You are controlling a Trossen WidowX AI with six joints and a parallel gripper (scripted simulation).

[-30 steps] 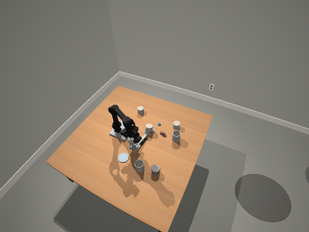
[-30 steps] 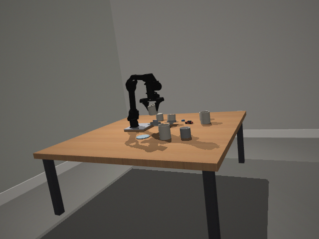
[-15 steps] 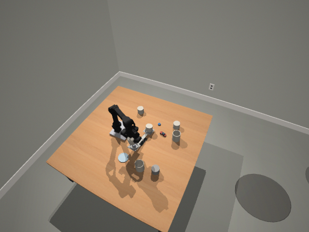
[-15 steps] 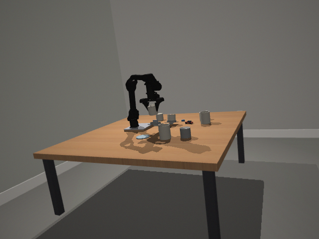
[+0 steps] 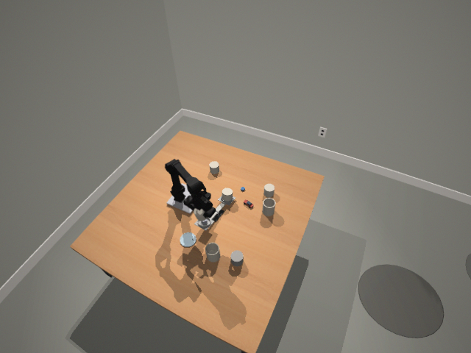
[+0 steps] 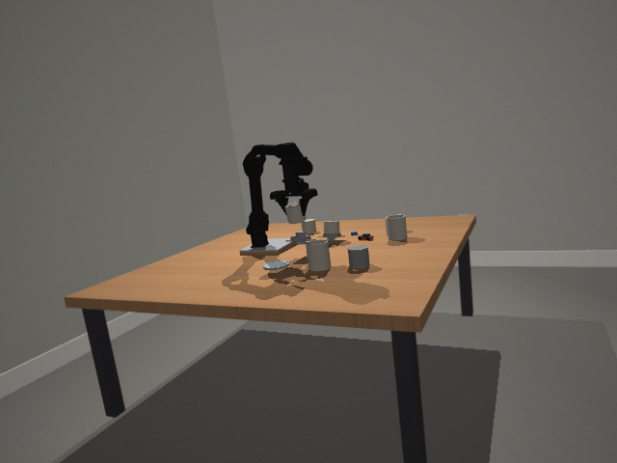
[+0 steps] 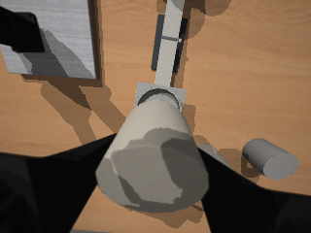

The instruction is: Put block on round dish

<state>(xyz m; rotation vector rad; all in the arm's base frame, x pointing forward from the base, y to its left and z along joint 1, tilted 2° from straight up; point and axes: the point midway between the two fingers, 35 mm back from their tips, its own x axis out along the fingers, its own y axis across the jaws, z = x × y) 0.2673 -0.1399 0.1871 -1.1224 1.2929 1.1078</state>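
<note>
Now: gripper tip 80 mm above the grey block and 10 mm to the right of it. Also, from my gripper tip: balance: 150 mm below, 130 mm to the left, 20 mm ahead; then round dish: 170 mm below, 100 mm to the right, 60 mm behind; then red toy car: 290 mm to the left, 180 mm ahead, 160 mm below.
</note>
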